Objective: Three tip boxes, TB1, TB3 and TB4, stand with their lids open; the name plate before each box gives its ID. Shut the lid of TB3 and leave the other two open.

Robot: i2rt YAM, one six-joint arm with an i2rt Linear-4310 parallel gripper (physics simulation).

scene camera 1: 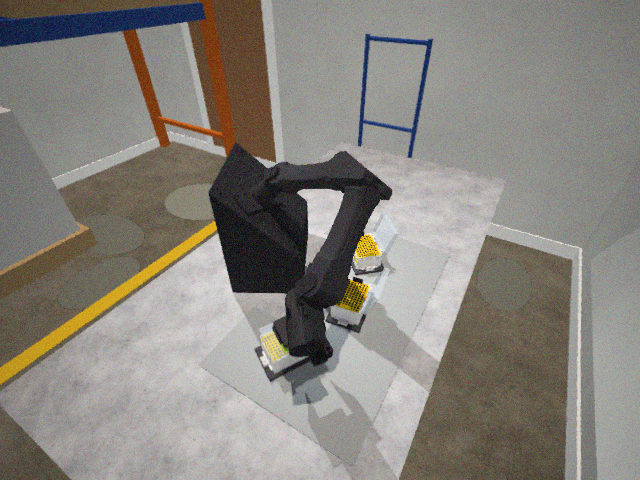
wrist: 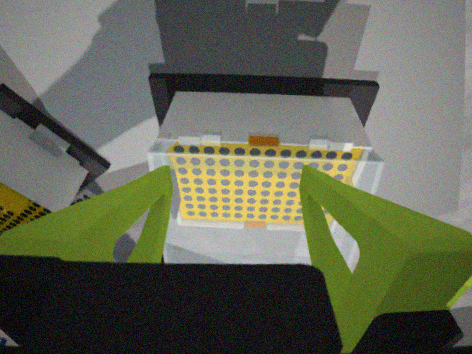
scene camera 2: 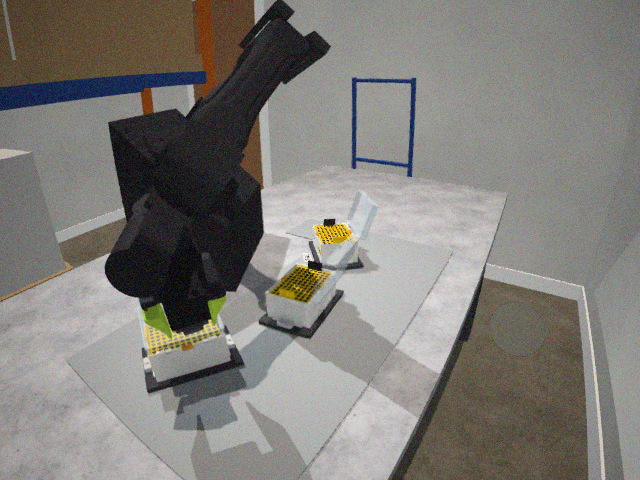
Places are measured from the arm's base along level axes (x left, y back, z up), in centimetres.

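Pixels of known places: gripper, fingertip midpoint: [wrist: 236, 176]; arm's base at its link origin: [scene camera 1: 258, 199].
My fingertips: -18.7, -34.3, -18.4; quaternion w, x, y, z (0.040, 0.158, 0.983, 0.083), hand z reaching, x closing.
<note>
For each thing: its top centre in the pictures, then the offset to it from my fingertips, as dx, dy, dz. "spot": a spot on its surface instead. Level surfaces: height alone.
- tip box at a spot on its surface: [wrist: 265, 115] [scene camera 2: 190, 359] spot: -1.4, +0.6, -5.5
- middle box at its top centre: [scene camera 2: 296, 277] [scene camera 1: 348, 291] +22.9, +2.6, -2.3
- grey mat at its surface level: dz -8.9
- pale table at its surface level: dz -9.2
A tip box [scene camera 1: 273, 353] [scene camera 2: 193, 358] [wrist: 265, 115] with a yellow rack stands nearest scene camera 2, under my gripper. Its clear lid [wrist: 372, 172] extends over the rack in the wrist view; I cannot tell whether it is fully down. My gripper [scene camera 2: 189, 329] [wrist: 236, 176] is open, green fingertips apart above this box, nothing visible gripped. The middle box [scene camera 1: 347, 313] [scene camera 2: 286, 311] and the far box [scene camera 1: 367, 261] [scene camera 2: 343, 253] stand with clear lids [scene camera 1: 380, 286] [scene camera 1: 383, 232] [scene camera 2: 363, 214] raised. The name plates' IDs are not readable; the arm hides part of the near box.
The boxes stand on a grey mat [scene camera 1: 413, 268] [scene camera 2: 413, 273] on a pale table [scene camera 1: 129, 382] [scene camera 2: 46, 397]. The black arm base [scene camera 1: 263, 253] [scene camera 2: 121, 160] is behind them. The middle box's corner shows at the left of the wrist view. A blue frame [scene camera 1: 363, 87] [scene camera 2: 354, 124] stands behind the table.
</note>
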